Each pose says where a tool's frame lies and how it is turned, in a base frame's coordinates. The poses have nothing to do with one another.
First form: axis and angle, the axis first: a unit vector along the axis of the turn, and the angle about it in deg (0 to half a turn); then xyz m.
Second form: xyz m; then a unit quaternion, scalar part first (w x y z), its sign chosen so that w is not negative. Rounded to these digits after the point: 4 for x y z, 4 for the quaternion.
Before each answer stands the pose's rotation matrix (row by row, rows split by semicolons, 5 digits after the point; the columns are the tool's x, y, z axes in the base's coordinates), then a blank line. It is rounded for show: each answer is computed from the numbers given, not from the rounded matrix.
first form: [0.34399, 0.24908, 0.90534, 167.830, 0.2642, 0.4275, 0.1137]
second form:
-0.74353 -0.02142 0.66836; 0.36029 -0.85484 0.37341; 0.56334 0.51845 0.64332

[0.2642, 0.4275, 0.1137, 0.1060, 0.3421, 0.2477, 0.9002]
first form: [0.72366, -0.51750, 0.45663, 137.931, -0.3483, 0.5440, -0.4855]
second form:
0.17010 -0.95845 0.22901; -0.34654 -0.27573 -0.89659; 0.92248 0.07315 -0.37904

[-0.3483, 0.5440, -0.4855, 0.3589, 0.6754, -0.4830, 0.4262]
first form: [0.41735, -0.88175, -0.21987, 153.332, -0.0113, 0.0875, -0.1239]
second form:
-0.56379 -0.59816 -0.56951; -0.79553 0.57863 0.17980; 0.22198 0.55443 -0.80208

[-0.0113, 0.0875, -0.1239, 0.2306, 0.4061, -0.8580, -0.2139]
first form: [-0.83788, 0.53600, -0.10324, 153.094, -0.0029, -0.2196, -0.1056]
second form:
0.43634 -0.80288 0.40620; -0.89631 -0.34826 0.27448; -0.07891 -0.48385 -0.87159

[-0.0029, -0.2196, -0.1056, 0.2326, -0.8149, 0.5213, -0.1004]
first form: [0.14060, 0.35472, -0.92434, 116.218, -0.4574, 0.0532, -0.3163]
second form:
-0.41329 0.90115 0.13085; -0.75734 -0.26037 -0.59887; -0.50560 -0.34660 0.79008

[-0.4574, 0.0532, -0.3163, 0.5283, 0.1194, 0.3012, -0.7848]
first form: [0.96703, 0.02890, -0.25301, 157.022, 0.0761, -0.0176, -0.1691]
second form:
0.87545 0.15245 -0.45864; -0.04509 -0.91905 -0.39155; -0.48121 0.36346 -0.79771

[0.0761, -0.0176, -0.1691, 0.1992, 0.9477, 0.0283, -0.2479]
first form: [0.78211, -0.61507, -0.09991, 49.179, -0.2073, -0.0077, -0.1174]
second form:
0.86553 -0.09098 -0.49252; -0.24220 0.78471 -0.57059; 0.43840 0.61315 0.65715

[-0.2073, -0.0077, -0.1174, 0.9093, 0.3254, -0.2559, -0.0416]
